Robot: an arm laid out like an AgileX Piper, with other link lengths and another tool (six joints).
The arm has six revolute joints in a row. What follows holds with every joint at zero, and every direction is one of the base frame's.
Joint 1 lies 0.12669 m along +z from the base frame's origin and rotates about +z.
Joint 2 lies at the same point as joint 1 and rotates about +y.
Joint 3 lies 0.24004 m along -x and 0.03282 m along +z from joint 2 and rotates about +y.
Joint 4 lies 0.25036 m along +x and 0.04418 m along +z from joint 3 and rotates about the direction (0.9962, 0, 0.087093).
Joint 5 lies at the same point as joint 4 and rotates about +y.
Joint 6 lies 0.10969 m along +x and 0.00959 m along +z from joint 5 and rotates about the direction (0.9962, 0, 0.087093).
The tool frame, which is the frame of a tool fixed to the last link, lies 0.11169 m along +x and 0.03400 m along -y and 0.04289 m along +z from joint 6; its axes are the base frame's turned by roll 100.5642, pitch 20.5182 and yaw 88.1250 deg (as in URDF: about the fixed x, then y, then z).
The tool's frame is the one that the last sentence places.
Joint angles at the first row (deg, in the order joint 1, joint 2, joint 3, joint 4, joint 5, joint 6):
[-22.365 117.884 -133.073 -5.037 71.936 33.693]
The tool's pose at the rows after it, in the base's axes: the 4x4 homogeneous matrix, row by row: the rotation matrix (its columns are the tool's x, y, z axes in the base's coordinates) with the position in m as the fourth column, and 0 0 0 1 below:
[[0.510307 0.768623 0.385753 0.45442], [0.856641 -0.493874 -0.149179 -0.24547], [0.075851 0.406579 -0.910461 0.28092], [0 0 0 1]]
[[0.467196 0.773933 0.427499 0.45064], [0.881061 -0.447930 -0.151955 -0.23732], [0.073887 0.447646 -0.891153 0.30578], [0 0 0 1]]
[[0.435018 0.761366 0.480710 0.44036], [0.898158 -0.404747 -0.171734 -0.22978], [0.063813 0.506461 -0.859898 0.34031], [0 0 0 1]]
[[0.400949 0.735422 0.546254 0.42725], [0.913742 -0.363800 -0.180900 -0.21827], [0.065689 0.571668 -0.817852 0.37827], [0 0 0 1]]
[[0.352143 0.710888 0.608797 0.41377], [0.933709 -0.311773 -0.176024 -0.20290], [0.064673 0.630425 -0.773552 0.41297], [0 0 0 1]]
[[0.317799 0.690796 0.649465 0.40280], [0.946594 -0.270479 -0.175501 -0.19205], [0.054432 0.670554 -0.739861 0.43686], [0 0 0 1]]
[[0.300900 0.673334 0.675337 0.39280], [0.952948 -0.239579 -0.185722 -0.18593], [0.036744 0.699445 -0.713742 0.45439], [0 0 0 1]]
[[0.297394 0.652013 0.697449 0.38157], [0.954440 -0.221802 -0.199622 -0.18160], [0.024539 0.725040 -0.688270 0.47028], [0 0 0 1]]
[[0.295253 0.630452 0.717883 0.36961], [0.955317 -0.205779 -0.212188 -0.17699], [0.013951 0.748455 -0.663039 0.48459], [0 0 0 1]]
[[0.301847 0.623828 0.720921 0.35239], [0.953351 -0.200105 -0.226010 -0.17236], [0.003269 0.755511 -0.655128 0.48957], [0 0 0 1]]
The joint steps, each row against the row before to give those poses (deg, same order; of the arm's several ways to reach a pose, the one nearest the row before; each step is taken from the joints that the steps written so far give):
[0.001 -1.921 -0.028 2.837 0.096 -3.178]
[-0.001 -2.832 0.006 1.507 0.192 -2.739]
[-0.001 -3.918 -0.006 0.693 0.152 -2.130]
[0.001 -4.336 -0.201 1.412 0.109 -1.712]
[0.000 -4.243 -0.002 2.274 0.127 -2.369]
[0.000 -2.911 -0.083 1.425 0.104 -1.854]
[-0.001 -2.187 0.004 0.386 -0.003 -1.324]
[0.002 -2.074 -0.006 -0.122 0.003 -0.493]
[-0.001 -2.360 0.611 -0.106 -0.233 -0.415]
[-0.001 -4.350 4.303 -0.613 -0.597 -0.194]

